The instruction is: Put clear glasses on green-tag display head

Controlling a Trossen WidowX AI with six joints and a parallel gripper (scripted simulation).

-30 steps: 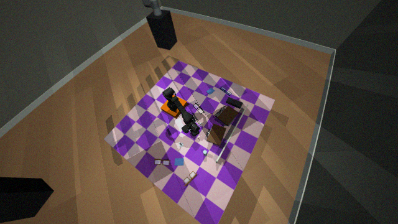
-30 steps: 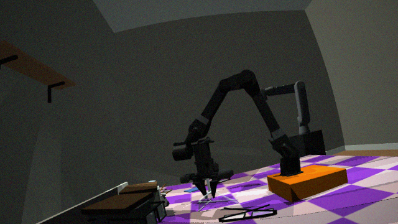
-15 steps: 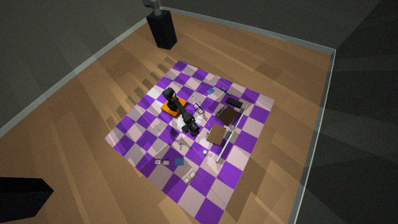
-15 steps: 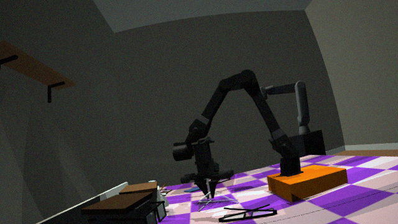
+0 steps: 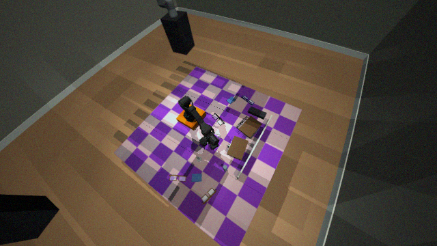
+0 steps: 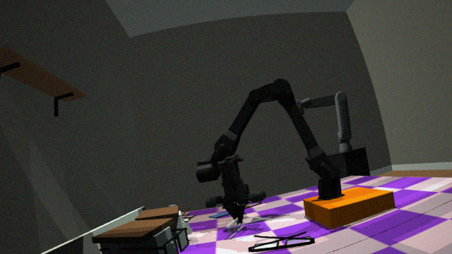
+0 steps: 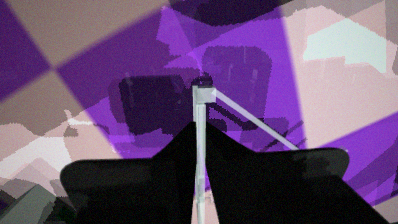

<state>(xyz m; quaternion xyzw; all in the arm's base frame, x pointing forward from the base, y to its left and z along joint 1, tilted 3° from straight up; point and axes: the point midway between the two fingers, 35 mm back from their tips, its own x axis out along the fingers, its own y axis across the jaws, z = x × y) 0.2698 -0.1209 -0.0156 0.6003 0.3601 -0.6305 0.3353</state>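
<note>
My gripper tip is now 3 cm past the round foot, 17 cm to the left of it and 1 cm below it. The rest, counted from my gripper tip: black case (28 cm ahead, 44 cm to the left).
</note>
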